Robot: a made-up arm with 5 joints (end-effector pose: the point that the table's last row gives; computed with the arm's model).
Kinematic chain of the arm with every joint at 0, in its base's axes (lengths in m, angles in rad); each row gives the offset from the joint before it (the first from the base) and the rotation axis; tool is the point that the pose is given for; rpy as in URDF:
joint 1: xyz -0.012 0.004 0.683 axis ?
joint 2: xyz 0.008 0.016 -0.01 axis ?
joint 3: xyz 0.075 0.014 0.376 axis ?
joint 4: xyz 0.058 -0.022 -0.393 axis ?
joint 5: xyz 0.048 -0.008 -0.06 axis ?
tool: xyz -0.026 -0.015 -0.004 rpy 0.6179 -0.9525 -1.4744
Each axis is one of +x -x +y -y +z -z.
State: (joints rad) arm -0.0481 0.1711 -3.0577 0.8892 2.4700
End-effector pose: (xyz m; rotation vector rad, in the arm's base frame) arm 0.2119 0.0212 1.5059 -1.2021 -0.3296 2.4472
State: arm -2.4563 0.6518 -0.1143 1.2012 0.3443
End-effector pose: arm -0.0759 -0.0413 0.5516 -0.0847 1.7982 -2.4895
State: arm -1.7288 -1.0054 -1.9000 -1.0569 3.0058
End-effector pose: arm 0.0580 0.3265 1.3246 2.6488 -1.3882 -0.8614
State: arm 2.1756 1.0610 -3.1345 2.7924 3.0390
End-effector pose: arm -0.4253 0.5711 0.9354 -0.7185 -1.8802 -1.6687
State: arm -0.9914 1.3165 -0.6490 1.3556 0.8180
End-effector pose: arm 0.0649 -0.0975 0.3611 -1.4227 1.2619 -1.0058
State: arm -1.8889 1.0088 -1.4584 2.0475 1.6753
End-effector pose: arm -0.1499 -0.5025 0.4471 1.8436 -2.0833 1.1988
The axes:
joint 1: +z
joint 2: +y
joint 3: +y
joint 4: +y
joint 5: -z

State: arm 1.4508 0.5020 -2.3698 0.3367 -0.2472
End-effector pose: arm 0.0900 0.6751 1.1609 2.0202 -1.3510 -0.2171
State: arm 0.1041 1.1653 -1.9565 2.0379 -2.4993
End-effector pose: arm 0.6522 0.0698 0.4232 1.4996 0.5041 0.4690
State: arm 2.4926 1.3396 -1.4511 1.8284 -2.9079
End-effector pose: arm -0.3502 0.2498 0.2354 -0.1080 2.6082 1.3862
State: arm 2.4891 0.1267 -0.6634 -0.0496 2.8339
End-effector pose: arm -0.4013 0.2735 0.7129 -0.4256 -0.4687 -1.3163
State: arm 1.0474 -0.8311 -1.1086 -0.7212 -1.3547
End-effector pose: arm 0.0655 0.0810 1.2608 -1.1598 2.1545 -0.2746
